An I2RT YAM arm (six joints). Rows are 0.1 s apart.
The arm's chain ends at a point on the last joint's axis. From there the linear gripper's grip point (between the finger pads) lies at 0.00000 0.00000 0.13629 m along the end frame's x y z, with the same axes.
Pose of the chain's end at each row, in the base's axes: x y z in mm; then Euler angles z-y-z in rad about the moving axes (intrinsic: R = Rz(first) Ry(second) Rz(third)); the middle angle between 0 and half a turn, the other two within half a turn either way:
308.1 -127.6 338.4 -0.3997 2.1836 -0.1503
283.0 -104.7 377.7 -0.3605 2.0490 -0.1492
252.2 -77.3 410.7 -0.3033 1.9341 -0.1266
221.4 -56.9 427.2 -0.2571 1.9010 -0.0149
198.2 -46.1 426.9 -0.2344 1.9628 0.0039
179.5 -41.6 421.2 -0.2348 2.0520 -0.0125
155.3 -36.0 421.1 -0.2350 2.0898 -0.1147
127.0 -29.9 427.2 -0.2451 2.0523 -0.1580
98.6 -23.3 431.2 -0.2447 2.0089 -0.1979
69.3 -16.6 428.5 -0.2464 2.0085 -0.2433
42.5 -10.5 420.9 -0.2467 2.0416 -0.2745
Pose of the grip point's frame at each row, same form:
410.8 -171.0 260.0 -0.3997 2.1836 -0.1503
396.2 -147.4 315.0 -0.3605 2.0490 -0.1492
373.8 -115.3 362.3 -0.3033 1.9341 -0.1266
346.1 -89.7 383.0 -0.2571 1.9010 -0.0149
320.7 -75.4 374.8 -0.2344 1.9628 0.0039
297.0 -69.7 358.1 -0.2348 2.0520 -0.0125
270.4 -63.6 353.5 -0.2350 2.0898 -0.1147
244.2 -59.2 364.1 -0.2451 2.0523 -0.1580
218.3 -53.2 373.4 -0.2447 2.0089 -0.1979
189.0 -46.7 370.7 -0.2464 2.0085 -0.2433
160.3 -40.2 359.1 -0.2467 2.0416 -0.2745

